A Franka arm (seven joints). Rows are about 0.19 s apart.
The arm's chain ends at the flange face. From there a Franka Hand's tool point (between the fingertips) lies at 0.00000 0.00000 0.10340 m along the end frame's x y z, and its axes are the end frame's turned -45 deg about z.
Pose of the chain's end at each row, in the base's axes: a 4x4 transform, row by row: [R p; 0 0 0 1], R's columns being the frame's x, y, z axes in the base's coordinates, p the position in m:
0.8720 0.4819 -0.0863 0.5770; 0.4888 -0.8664 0.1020 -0.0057; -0.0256 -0.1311 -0.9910 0.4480; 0 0 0 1
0.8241 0.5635 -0.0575 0.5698; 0.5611 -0.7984 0.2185 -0.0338; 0.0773 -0.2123 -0.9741 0.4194; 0 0 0 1
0.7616 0.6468 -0.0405 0.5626; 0.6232 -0.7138 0.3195 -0.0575; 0.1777 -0.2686 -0.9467 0.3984; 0 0 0 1
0.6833 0.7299 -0.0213 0.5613; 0.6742 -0.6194 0.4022 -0.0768; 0.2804 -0.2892 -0.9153 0.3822; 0 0 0 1
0.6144 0.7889 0.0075 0.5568; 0.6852 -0.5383 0.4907 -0.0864; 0.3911 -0.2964 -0.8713 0.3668; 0 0 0 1
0.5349 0.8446 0.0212 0.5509; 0.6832 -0.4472 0.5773 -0.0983; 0.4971 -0.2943 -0.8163 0.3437; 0 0 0 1
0.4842 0.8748 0.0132 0.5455; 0.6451 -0.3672 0.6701 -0.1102; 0.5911 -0.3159 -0.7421 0.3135; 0 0 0 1
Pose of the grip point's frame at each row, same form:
0.2758 0.9574 -0.0863 0.5681; 0.9583 -0.2670 0.1020 0.0048; 0.0746 -0.1108 -0.9910 0.3455; 0 0 0 1
0.1843 0.9812 -0.0575 0.5639; 0.9613 -0.1678 0.2185 -0.0112; 0.2048 -0.0955 -0.9741 0.3187; 0 0 0 1
0.0812 0.9959 -0.0405 0.5584; 0.9454 -0.0641 0.3195 -0.0245; 0.3156 -0.0643 -0.9467 0.3005; 0 0 0 1
-0.0330 0.9993 -0.0213 0.5591; 0.9147 0.0387 0.4022 -0.0352; 0.4028 -0.0062 -0.9153 0.2876; 0 0 0 1
-0.1234 0.9923 0.0075 0.5576; 0.8651 0.1039 0.4907 -0.0357; 0.4861 0.0670 -0.8713 0.2767; 0 0 0 1
-0.2190 0.9755 0.0212 0.5531; 0.7993 0.1669 0.5773 -0.0386; 0.5596 0.1434 -0.8163 0.2593; 0 0 0 1
-0.2762 0.9610 0.0132 0.5469; 0.7158 0.1965 0.6701 -0.0409; 0.6413 0.1946 -0.7421 0.2368; 0 0 0 1

